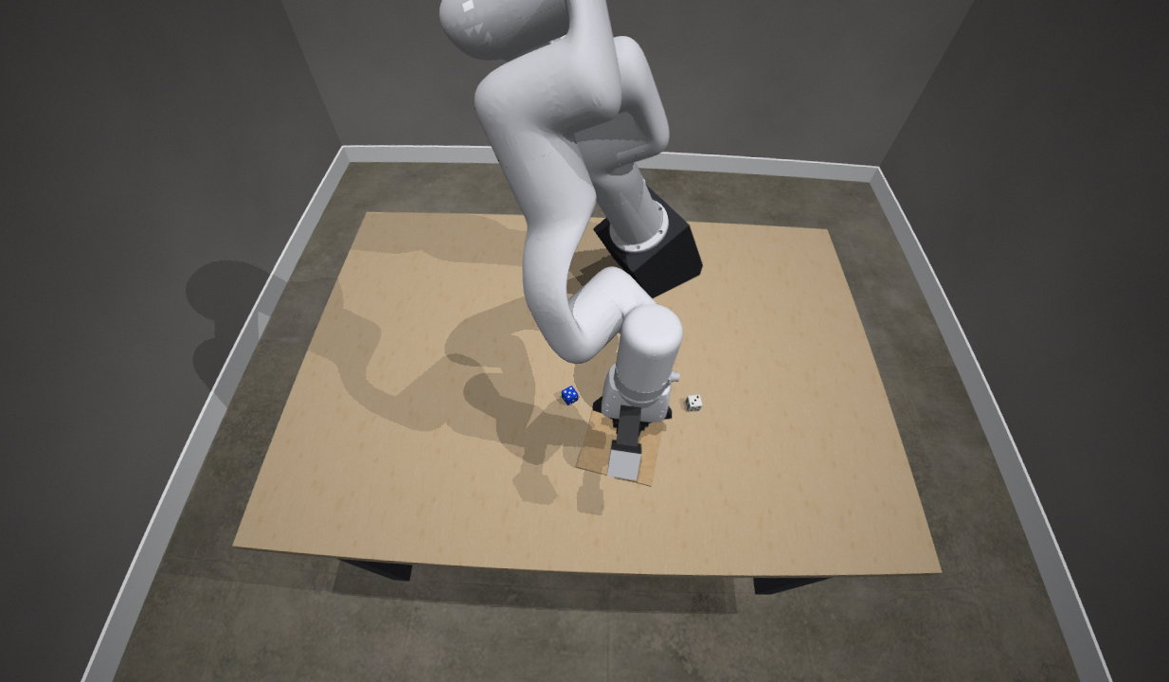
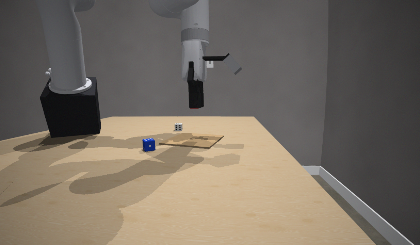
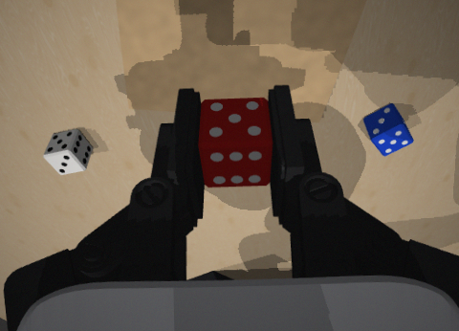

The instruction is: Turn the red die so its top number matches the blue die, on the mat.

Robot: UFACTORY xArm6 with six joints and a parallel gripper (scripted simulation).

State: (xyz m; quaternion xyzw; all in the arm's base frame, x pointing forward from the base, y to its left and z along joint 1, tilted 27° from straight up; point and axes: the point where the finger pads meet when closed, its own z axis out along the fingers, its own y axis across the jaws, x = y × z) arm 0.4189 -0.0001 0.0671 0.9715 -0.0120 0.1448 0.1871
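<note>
My hand is 10 mm above the red die. From my hand the other things lie so: mat: 10 mm behind, 110 mm below; blue die: 100 mm behind, 110 mm to the right, 100 mm below; white die: 90 mm behind, 140 mm to the left, 100 mm below.
</note>
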